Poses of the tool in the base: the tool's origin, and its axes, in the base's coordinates. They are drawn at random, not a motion.
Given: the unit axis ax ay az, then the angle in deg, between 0 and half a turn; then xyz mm.
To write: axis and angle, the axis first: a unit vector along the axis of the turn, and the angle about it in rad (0 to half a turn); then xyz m. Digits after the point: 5 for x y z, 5 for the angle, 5 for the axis.
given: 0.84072 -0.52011 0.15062 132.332 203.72 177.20 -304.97
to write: 0.84072 -0.52011 0.15062 2.30963 0.20372 0.17720 -0.30497
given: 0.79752 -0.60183 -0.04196 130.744 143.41 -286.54 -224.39
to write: 0.79752 -0.60183 -0.04196 2.28191 0.14341 -0.28654 -0.22439
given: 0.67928 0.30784 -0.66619 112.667 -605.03 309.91 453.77
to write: 0.67928 0.30784 -0.66619 1.96641 -0.60503 0.30991 0.45377
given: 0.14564 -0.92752 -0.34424 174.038 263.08 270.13 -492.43
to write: 0.14564 -0.92752 -0.34424 3.03754 0.26308 0.27013 -0.49243
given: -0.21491 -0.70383 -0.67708 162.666 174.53 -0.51 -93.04
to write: -0.21491 -0.70383 -0.67708 2.83906 0.17453 -0.00051 -0.09304
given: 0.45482 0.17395 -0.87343 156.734 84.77 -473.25 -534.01
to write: 0.45482 0.17395 -0.87343 2.73552 0.08477 -0.47325 -0.53401
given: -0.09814 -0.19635 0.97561 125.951 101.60 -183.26 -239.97
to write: -0.09814 -0.19635 0.97561 2.19826 0.10160 -0.18326 -0.23997
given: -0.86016 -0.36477 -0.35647 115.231 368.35 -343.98 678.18
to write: -0.86016 -0.36477 -0.35647 2.01116 0.36835 -0.34398 0.67818
